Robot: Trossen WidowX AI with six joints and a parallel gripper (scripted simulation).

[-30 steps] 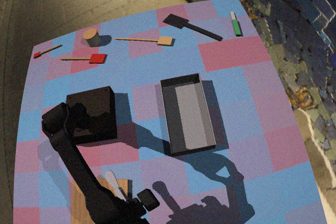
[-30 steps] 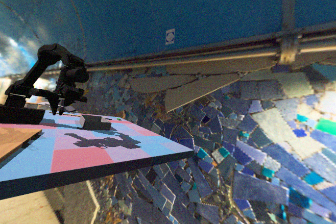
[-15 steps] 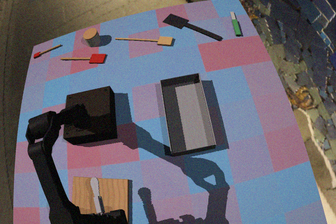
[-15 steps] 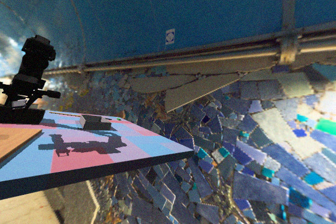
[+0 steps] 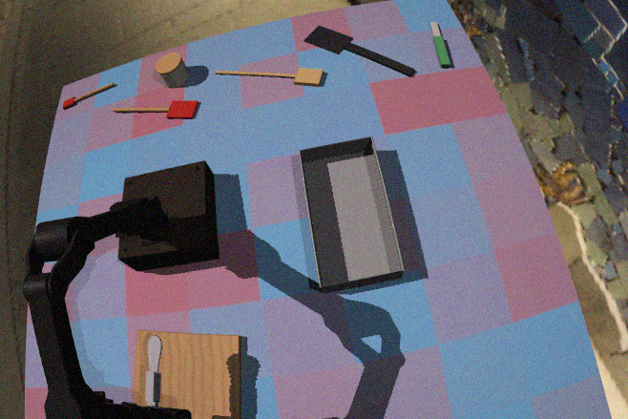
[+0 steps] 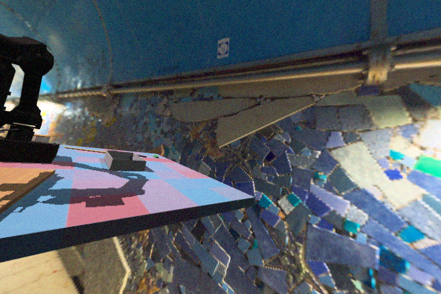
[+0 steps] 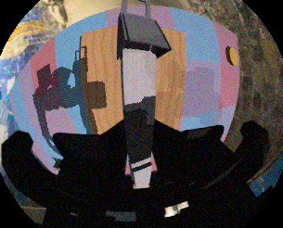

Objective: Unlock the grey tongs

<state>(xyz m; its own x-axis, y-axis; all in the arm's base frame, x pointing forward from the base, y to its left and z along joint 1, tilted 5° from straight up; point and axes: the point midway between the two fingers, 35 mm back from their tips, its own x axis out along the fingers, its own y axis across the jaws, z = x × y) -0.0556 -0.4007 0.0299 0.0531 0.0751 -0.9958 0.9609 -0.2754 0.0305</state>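
The wooden board lies 1 cm ahead of my gripper tip, 1 cm to the left of it and 10 cm below it. The rest, counted from my gripper tip: roasting tin: 45 cm ahead, 32 cm to the left, 8 cm below; black spatula: 62 cm ahead, 78 cm to the left, 10 cm below; red spatula: 7 cm ahead, 79 cm to the left, 10 cm below.
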